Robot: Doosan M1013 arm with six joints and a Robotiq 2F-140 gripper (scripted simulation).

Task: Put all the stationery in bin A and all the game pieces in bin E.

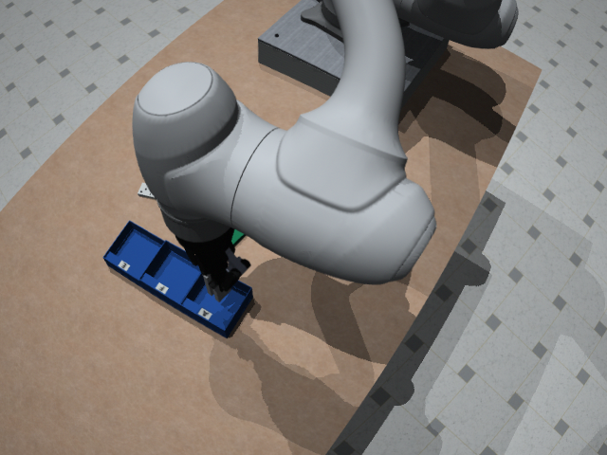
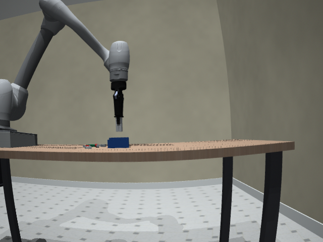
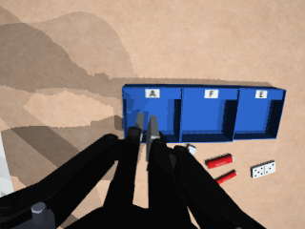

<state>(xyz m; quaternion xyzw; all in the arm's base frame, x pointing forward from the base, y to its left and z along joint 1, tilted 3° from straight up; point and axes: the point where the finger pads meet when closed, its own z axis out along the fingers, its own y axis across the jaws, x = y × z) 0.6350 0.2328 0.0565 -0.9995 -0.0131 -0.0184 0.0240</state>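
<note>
Right now my hand is 7 cm past the white domino, 25 cm to the left of it and 9 cm above it. Also, from my hand: green flat block (11 cm behind, 8 cm to the right, 9 cm below); then blue three-compartment bin (2 cm ahead, 9 cm to the right, 8 cm below); then grey clip-like piece (6 cm behind, 9 cm to the right, 9 cm below).
</note>
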